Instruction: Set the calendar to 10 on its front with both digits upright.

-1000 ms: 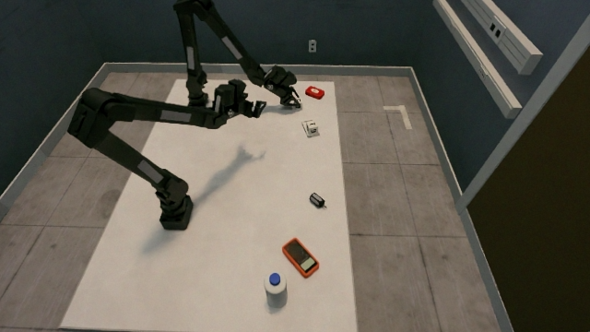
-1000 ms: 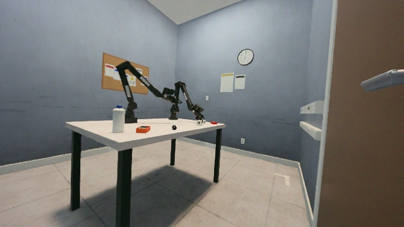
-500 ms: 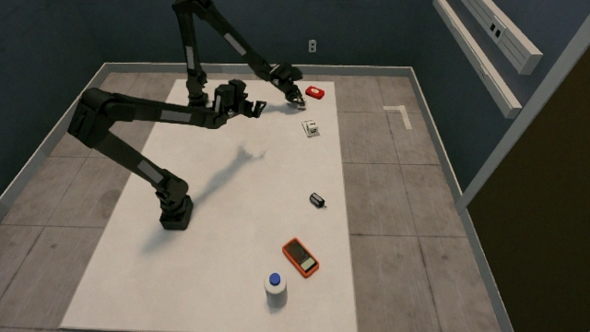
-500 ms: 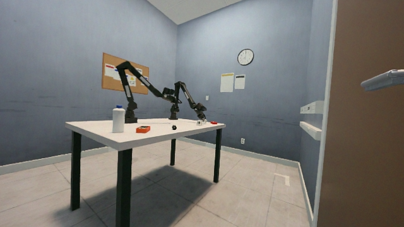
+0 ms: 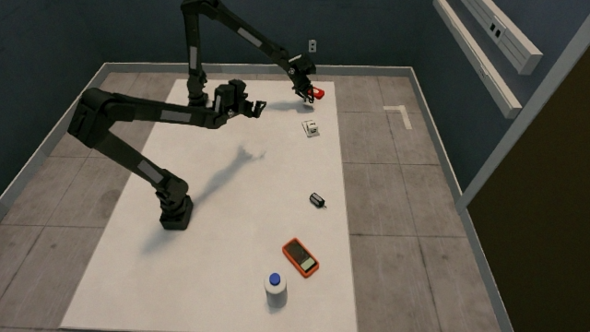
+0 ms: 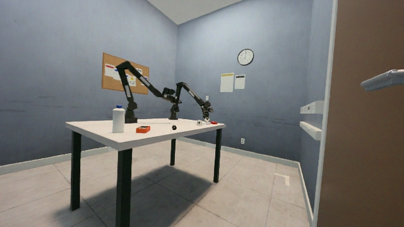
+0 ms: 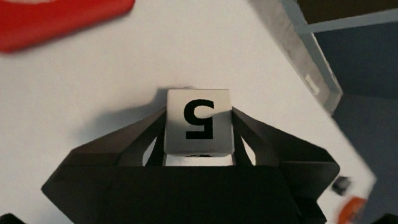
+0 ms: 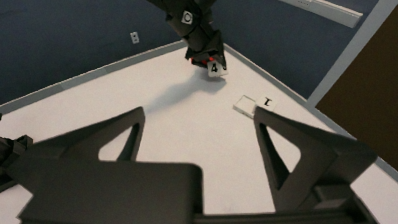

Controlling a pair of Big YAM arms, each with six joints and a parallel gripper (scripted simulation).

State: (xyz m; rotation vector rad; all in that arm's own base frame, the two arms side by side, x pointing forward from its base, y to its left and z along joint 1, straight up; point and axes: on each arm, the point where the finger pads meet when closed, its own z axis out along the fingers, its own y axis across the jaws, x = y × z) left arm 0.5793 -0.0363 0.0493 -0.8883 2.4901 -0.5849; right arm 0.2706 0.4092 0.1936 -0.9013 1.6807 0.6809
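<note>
Right now the red box is 120 mm to the left of my left hand, 50 mm ahead of it and 40 mm below it. The rest, counted from my left hand: black object 590 mm to the right, 40 mm below, 40 mm behind; then orange device 800 mm to the right, 130 mm behind, 40 mm below.
</note>
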